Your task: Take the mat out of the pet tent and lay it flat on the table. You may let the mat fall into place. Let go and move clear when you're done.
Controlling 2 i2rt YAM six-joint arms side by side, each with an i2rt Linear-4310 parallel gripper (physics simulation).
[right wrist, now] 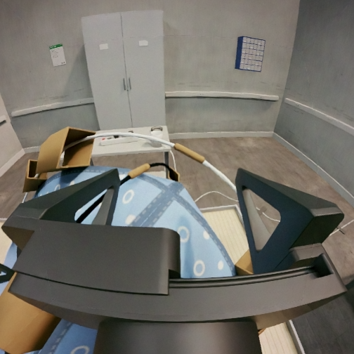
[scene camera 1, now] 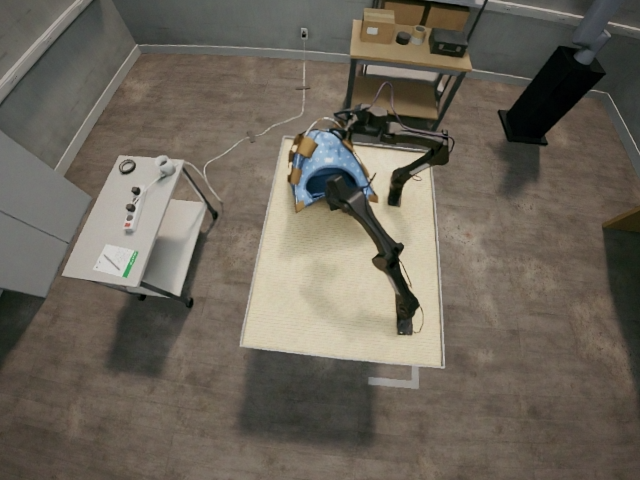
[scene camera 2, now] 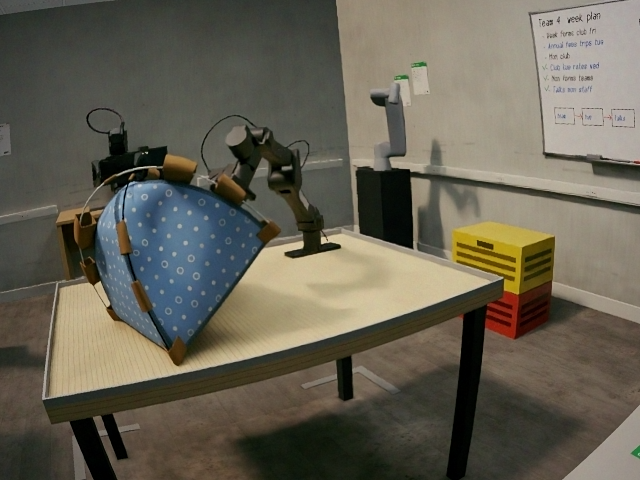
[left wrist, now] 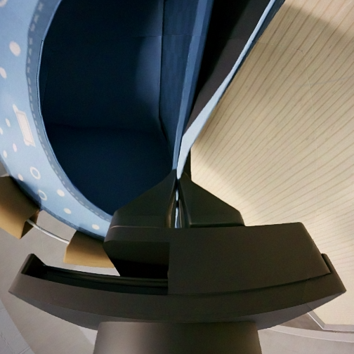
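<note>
The blue dotted pet tent point(scene camera 1: 330, 149) point(scene camera 2: 175, 242) point(left wrist: 17, 95) point(right wrist: 150, 205) is tipped up, with one lower corner low near the table and its dark doorway beside my left gripper. My left gripper point(scene camera 1: 333, 203) point(left wrist: 177, 175) is shut on the tent's lower front edge. Two thin blue layers meet at its fingertips in the left wrist view; I cannot tell whether one is the mat. No separate mat shows on the table point(scene camera 1: 320, 310) point(scene camera 2: 403, 289). My right gripper point(scene camera 1: 339, 122) point(right wrist: 177, 174) is open and empty, close above the tent's upper part and its poles.
A white pole point(scene camera 2: 103, 180) point(right wrist: 215, 172) arches outside the tent cloth, with brown sleeves point(scene camera 1: 307, 146) point(scene camera 2: 178, 168) point(right wrist: 189, 152) on the poles. A white side cart point(scene camera 1: 98, 222) stands apart at the left of scene camera 1. A wooden workbench point(scene camera 1: 413, 59) stands behind the table's far edge.
</note>
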